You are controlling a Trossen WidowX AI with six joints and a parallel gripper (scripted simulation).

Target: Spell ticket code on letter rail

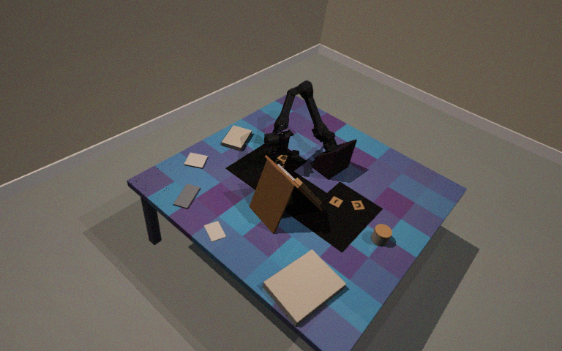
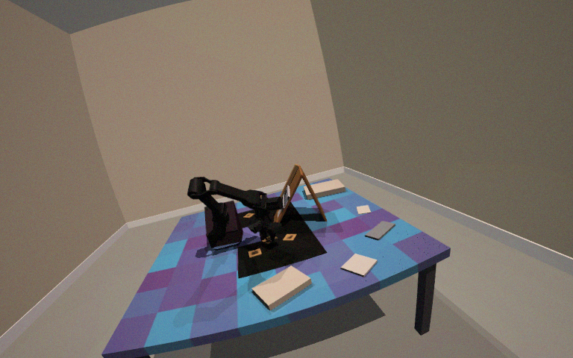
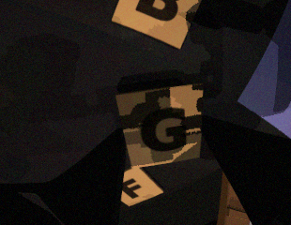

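Right now the ticket is 70 mm ahead of my gripper tip, 230 mm to the left of it and 50 mm above it. From my gripper tip the other things lie so: tan letter tile: right at my gripper tip; then black mat: 40 mm behind, 180 mm to the left, 30 mm below; then grey card: 520 mm ahead, 90 mm to the right, 30 mm below.
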